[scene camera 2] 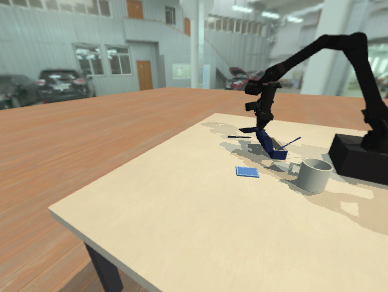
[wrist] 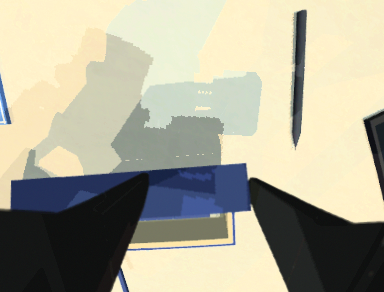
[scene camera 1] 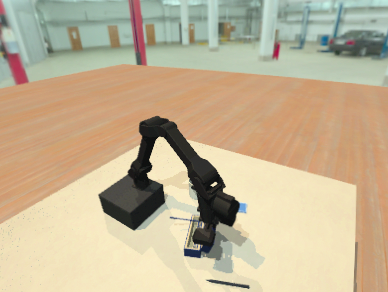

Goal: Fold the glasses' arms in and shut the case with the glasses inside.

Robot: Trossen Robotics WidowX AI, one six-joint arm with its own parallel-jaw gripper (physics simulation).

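Pixels of known places: gripper, fingertip midpoint: (scene camera 2: 258,130) (wrist: 199,181); arm's base, origin of the base link: (scene camera 2: 374,148) (scene camera 1: 141,184).
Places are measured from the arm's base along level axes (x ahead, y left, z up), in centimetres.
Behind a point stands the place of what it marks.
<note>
The dark blue glasses case (scene camera 1: 193,253) @(y -13.3, x 35.2, z -8.3 cm) (scene camera 2: 279,155) @(y 1.9, x 28.7, z -8.5 cm) stands open on the pale board. Its lid (scene camera 2: 266,141) @(y 4.3, x 34.9, z -2.1 cm) (wrist: 232,187) @(y -10.3, x 40.2, z -1.3 cm) is raised at a slant, and part of the cream-edged tray shows beside it in the wrist view. One thin blue arm of the glasses (scene camera 1: 180,218) @(y -5.3, x 24.5, z -3.8 cm) (scene camera 2: 293,143) @(y -5.4, x 24.1, z -3.8 cm) (wrist: 123,281) @(y -4.4, x 25.8, z -4.5 cm) sticks out over the case's long side. The rest of the glasses is hidden by the lid and fingers. My gripper (wrist: 199,181) @(y -8.2, x 39.8, z -1.7 cm) is low at the case, fingers well apart. In the wrist view the left finger overlaps the lid and the right fingertip is at the lid's end; no grip shows.
A black pen (scene camera 1: 228,284) @(y -16.6, x 50.1, z -9.8 cm) (scene camera 2: 239,137) @(y -15.8, x 49.7, z -10.1 cm) (wrist: 299,75) @(y -15.8, x 50.3, z -9.6 cm) lies beyond the lid side. A blue card-like thing (scene camera 1: 243,208) @(y 18.3, x 42.1, z -10.0 cm) (scene camera 2: 247,172) @(y 19.1, x 39.1, z -10.0 cm) (wrist: 3,106) @(y 14.9, x 38.4, z -10.1 cm) lies flat. A grey mug (scene camera 2: 314,178) @(y 21.1, x 19.3, z -5.1 cm) stands near the robot's base (scene camera 1: 131,206) @(y -12.5, x 5.8, z -0.4 cm). A dark flat thing (wrist: 378,135) @(y -27.0, x 47.2, z -9.7 cm) is at the wrist view's right edge.
</note>
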